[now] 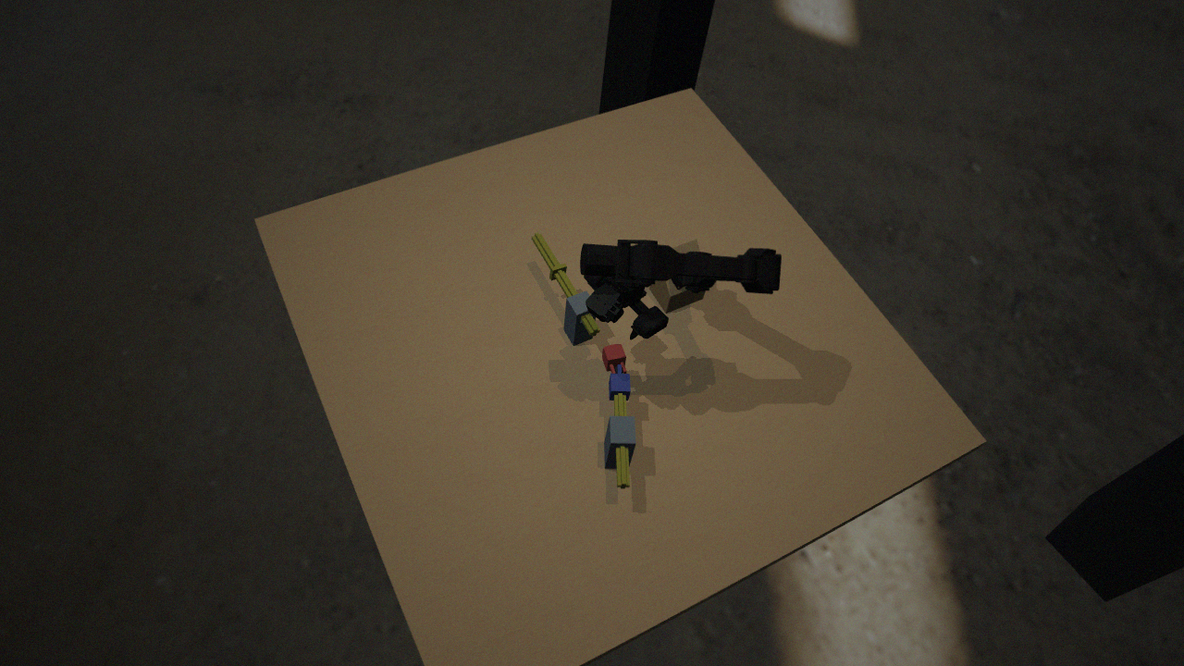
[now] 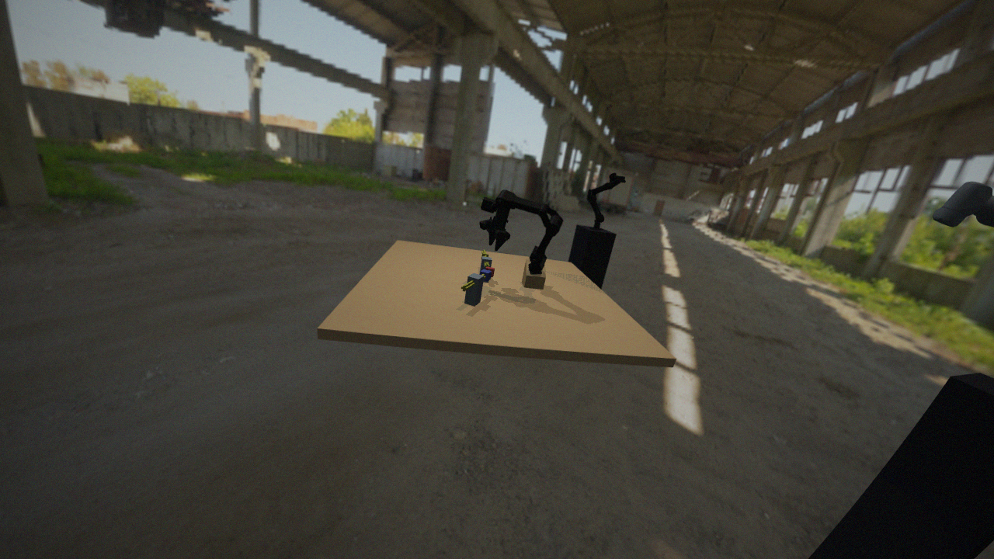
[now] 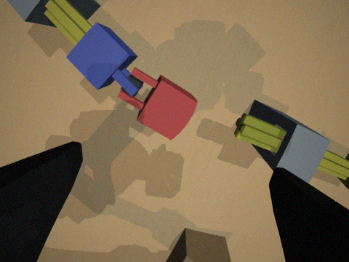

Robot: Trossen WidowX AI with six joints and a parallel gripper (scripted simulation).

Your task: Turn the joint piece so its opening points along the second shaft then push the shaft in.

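My gripper tip is now 2 cm to the right of the red joint piece and 12 cm above it.
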